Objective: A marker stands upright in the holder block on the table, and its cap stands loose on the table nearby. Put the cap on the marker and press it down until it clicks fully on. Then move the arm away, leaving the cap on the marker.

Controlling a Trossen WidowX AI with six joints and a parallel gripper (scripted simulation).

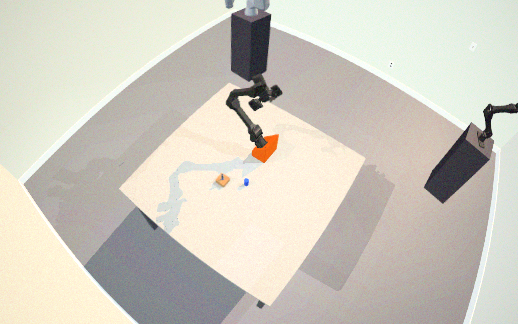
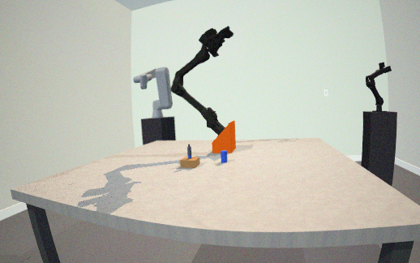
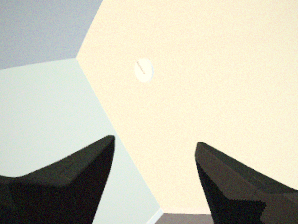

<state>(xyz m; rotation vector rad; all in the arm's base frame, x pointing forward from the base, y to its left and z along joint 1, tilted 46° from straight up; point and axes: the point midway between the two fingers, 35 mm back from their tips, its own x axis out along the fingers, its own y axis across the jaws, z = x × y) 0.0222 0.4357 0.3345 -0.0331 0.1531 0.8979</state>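
Now: the blue cap 63 cm below my gripper tip and 12 cm ahead of it. The rest, counted from my gripper tip: tan holder block 64 cm below, 22 cm ahead, 12 cm to the right.
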